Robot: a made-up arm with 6 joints.
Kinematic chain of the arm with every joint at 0, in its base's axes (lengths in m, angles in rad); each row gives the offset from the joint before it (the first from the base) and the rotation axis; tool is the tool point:
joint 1: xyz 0 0 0.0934 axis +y
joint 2: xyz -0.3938 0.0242 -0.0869 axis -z
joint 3: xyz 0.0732 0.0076 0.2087 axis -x
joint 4: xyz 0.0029 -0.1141 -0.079 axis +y
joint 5: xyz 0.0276 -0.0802 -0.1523 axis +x
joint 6: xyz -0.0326 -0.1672 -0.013 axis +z
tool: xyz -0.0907 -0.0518 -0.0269
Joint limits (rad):
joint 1: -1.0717..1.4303
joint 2: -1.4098..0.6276
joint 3: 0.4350..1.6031
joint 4: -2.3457..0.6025
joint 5: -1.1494..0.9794
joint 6: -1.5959..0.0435
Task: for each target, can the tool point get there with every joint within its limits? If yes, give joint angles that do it. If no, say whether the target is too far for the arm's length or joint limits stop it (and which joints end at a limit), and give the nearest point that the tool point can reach.
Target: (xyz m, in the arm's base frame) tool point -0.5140 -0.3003 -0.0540
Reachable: yes | joints -0.8368 0.0780 0.7714 0.0670 -0.7971 -0.3352
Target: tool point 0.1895 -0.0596 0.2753
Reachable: yes | joints 0.4221 -0.8454 1.1330 -0.9723 0.7611 -0.4484
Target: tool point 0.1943 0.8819 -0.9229
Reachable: no: too far | nearest point 0.1085 0.3025 0.0206 | short by 1.111 m
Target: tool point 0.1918 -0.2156 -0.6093
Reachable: no: joint limits stop it (at a limit: joint 1, joint 3, joint 5) | nearest point -0.1464 -0.3581 -0.5139 | short by 0.379 m
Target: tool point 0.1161 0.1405 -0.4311
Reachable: no: joint limits stop it (at a limit: joint 2, joint 3, joint 5, joint 6) | nearest point 0.0373 0.0950 -0.0750 | short by 0.368 m
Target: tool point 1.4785 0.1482 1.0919
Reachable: no: too far | nearest point 0.4599 -0.0416 0.7372 | short by 1.095 m
